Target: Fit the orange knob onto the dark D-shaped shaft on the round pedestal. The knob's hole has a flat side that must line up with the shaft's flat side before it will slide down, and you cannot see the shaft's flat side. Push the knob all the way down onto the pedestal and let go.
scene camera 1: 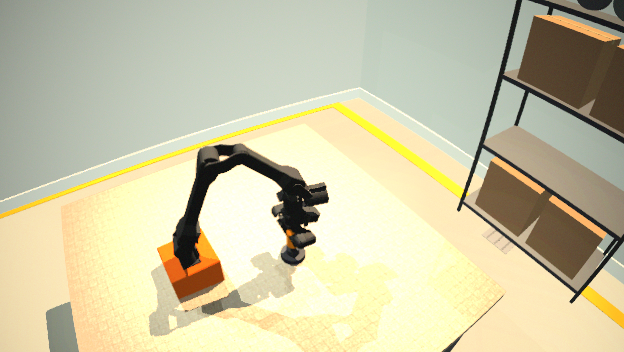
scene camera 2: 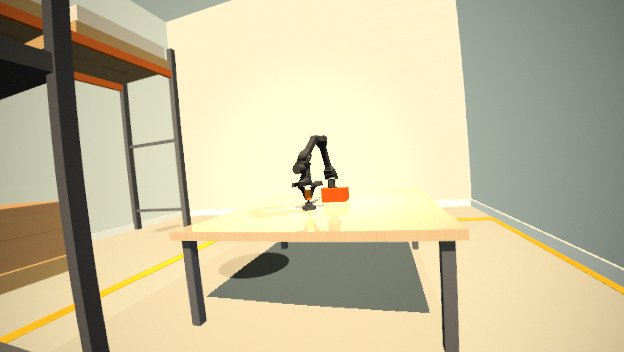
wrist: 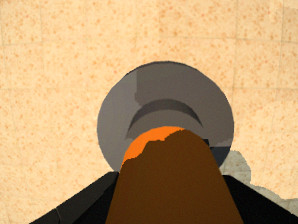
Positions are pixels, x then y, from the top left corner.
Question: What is the gripper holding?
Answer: An orange knob.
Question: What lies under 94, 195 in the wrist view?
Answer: The gripper.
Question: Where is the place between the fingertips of the gripper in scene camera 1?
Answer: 292, 242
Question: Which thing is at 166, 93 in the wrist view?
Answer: A pedestal.
